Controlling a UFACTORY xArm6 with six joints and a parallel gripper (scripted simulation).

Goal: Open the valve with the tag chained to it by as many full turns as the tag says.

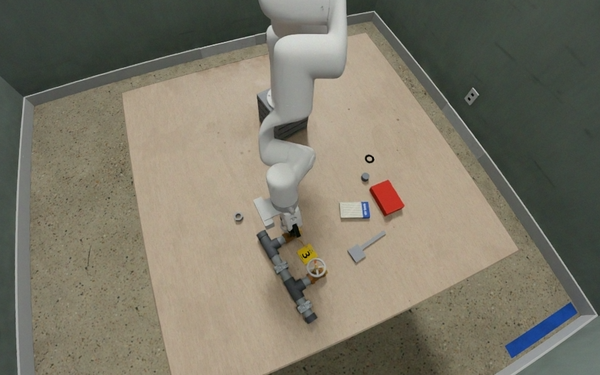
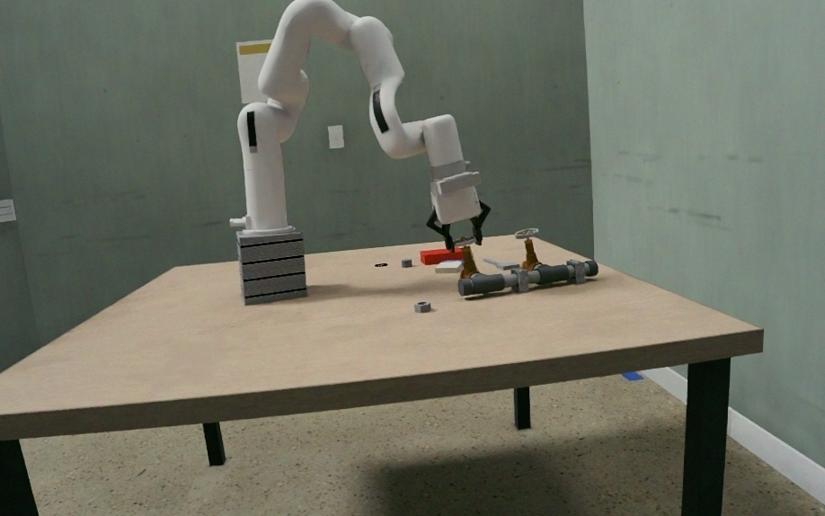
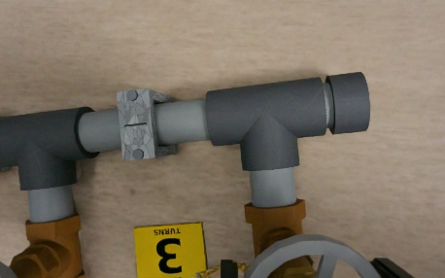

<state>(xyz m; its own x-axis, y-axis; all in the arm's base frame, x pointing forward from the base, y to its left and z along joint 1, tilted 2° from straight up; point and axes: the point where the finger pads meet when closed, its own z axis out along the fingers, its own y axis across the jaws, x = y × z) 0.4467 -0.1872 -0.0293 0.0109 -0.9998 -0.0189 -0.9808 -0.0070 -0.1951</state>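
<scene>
Now: hand 11 cm above the yellow tag, 9 cm short of it and 4 cm to the right of it. Also, from my hand: grey scraper: 22 cm to the left, 16 cm ahead, 11 cm below; then white card: 26 cm to the left, 10 cm below, 3 cm ahead; then red block: 39 cm to the left, 10 cm below, 4 cm ahead.
</scene>
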